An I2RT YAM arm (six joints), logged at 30 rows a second.
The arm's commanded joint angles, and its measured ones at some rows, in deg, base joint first. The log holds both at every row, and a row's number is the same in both.
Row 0, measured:
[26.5 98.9 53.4 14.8 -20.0 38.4]
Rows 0 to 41, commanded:
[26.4 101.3 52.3 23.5 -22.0 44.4]
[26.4 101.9 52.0 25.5 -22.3 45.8]
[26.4 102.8 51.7 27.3 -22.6 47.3]
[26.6 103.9 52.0 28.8 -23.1 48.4]
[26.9 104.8 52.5 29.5 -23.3 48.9]
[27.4 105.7 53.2 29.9 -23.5 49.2]
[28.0 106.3 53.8 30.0 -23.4 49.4]
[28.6 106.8 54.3 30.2 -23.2 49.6]
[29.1 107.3 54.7 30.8 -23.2 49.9]
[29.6 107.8 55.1 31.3 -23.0 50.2]
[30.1 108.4 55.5 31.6 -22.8 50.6]
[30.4 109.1 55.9 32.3 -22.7 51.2]
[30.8 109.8 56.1 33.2 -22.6 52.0]
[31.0 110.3 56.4 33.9 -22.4 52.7]
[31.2 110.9 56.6 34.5 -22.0 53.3]
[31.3 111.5 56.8 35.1 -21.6 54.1]
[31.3 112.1 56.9 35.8 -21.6 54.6]
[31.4 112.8 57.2 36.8 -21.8 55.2]
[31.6 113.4 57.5 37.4 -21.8 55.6]
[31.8 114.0 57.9 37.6 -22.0 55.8]
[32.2 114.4 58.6 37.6 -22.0 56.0]
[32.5 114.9 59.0 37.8 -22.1 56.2]
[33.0 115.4 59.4 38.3 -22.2 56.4]
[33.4 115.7 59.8 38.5 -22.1 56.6]
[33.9 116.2 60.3 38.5 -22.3 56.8]
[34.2 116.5 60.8 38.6 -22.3 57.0]
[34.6 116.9 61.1 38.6 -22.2 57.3]
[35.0 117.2 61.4 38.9 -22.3 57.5]
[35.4 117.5 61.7 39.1 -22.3 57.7]
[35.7 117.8 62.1 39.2 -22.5 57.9]
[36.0 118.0 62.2 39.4 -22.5 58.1]
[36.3 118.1 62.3 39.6 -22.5 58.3]
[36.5 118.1 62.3 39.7 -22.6 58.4]
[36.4 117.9 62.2 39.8 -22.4 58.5]
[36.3 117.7 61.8 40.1 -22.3 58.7]
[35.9 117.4 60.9 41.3 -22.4 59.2]
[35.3 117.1 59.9 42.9 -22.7 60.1]
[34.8 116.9 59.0 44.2 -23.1 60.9]
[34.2 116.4 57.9 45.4 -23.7 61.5]
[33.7 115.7 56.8 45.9 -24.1 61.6]
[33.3 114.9 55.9 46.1 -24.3 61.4]
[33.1 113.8 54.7 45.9 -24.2 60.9]
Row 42, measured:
[34.2 116.7 57.5 42.7 -23.2 59.5]
